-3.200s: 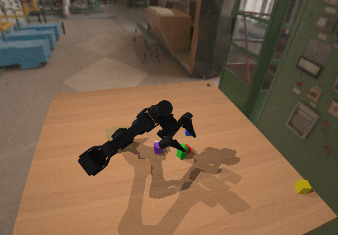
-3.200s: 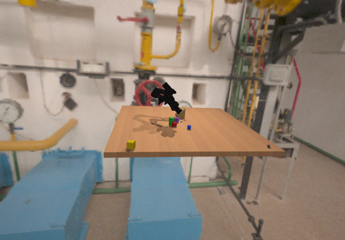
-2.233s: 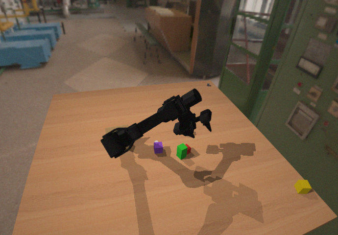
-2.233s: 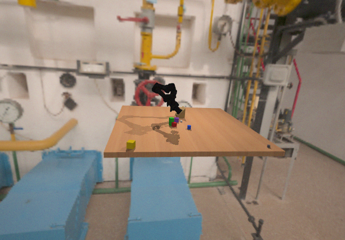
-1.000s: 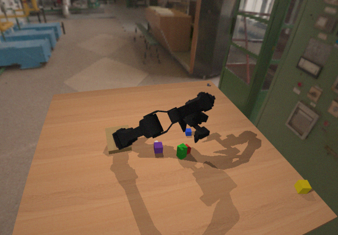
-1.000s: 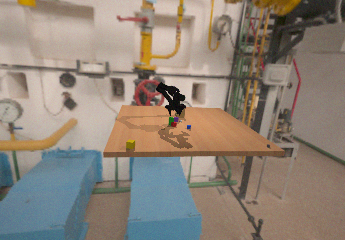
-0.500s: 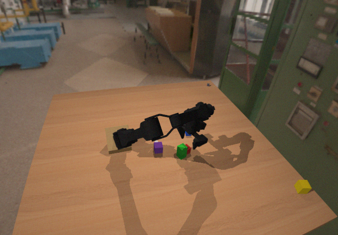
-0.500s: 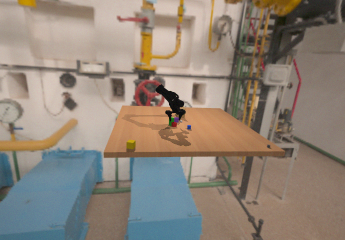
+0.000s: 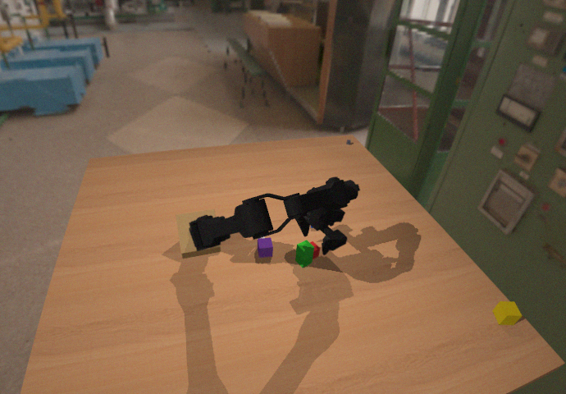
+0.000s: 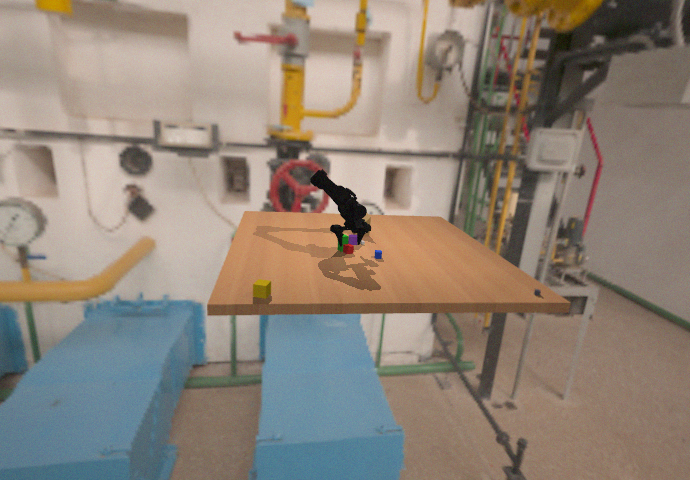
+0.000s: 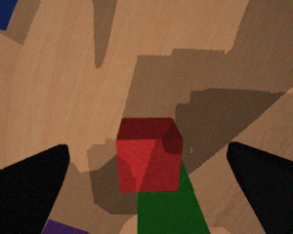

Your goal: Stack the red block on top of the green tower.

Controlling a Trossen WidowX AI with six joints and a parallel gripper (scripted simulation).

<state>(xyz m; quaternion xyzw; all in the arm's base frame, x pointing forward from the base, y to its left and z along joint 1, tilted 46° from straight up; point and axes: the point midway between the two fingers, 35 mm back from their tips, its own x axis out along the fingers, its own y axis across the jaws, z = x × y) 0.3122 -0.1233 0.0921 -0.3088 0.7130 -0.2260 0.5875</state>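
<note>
The red block lies 20 mm below my gripper tip and 10 mm behind it. Round my gripper tip: blue block: 120 mm to the left, 70 mm ahead, 20 mm below; green block: 50 mm behind, 20 mm to the right, 20 mm above; purple block: 140 mm behind, 60 mm to the left, 20 mm below.
</note>
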